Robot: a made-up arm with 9 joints.
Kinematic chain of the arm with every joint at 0, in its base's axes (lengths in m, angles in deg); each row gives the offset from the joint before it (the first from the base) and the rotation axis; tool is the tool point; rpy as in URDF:
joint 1: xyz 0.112 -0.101 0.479 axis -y
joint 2: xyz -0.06 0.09 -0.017 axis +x
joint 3: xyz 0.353 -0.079 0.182 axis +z
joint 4: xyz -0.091 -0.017 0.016 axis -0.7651 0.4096 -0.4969
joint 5: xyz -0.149 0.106 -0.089 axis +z
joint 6: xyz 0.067 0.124 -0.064 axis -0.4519 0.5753 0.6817
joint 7: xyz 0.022 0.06 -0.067 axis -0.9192 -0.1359 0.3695
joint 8: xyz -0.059 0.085 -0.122 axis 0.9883 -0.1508 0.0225
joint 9: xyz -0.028 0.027 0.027 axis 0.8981 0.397 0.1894
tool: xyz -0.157 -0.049 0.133 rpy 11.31 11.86 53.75
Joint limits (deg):
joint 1: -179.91..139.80
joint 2: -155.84..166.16
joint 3: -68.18..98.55
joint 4: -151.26..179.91
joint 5: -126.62..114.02
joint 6: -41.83..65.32
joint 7: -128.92..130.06
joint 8: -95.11..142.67
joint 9: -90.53..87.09
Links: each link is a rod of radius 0.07 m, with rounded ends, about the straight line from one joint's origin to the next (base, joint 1, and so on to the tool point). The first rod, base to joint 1, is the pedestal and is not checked.
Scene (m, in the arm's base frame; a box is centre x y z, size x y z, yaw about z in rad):
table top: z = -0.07
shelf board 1: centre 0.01 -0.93 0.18 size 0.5 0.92 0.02 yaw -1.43
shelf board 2: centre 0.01 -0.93 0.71 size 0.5 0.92 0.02 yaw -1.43
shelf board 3: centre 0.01 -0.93 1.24 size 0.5 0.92 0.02 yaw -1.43
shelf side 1: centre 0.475 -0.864 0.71 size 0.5 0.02 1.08 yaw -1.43
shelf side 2: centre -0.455 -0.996 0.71 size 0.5 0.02 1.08 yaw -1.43
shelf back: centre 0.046 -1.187 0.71 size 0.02 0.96 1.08 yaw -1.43
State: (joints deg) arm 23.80 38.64 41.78 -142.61 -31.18 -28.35 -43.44 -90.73 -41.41
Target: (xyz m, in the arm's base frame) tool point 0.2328 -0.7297 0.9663
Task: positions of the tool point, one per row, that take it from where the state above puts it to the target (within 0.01 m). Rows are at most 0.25 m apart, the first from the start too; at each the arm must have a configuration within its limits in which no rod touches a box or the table.
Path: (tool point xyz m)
1: 0.1720 -0.7027 0.4401
2: 0.1551 -0.5792 0.4332
3: 0.1285 -0.4284 0.4240
4: 0.1535 -0.5202 0.5814
5: 0.1761 -0.5260 0.7787
6: 0.1908 -0.4335 0.9663
7: 0.1910 -0.5648 1.0061
8: 0.2329 -0.7297 0.9663

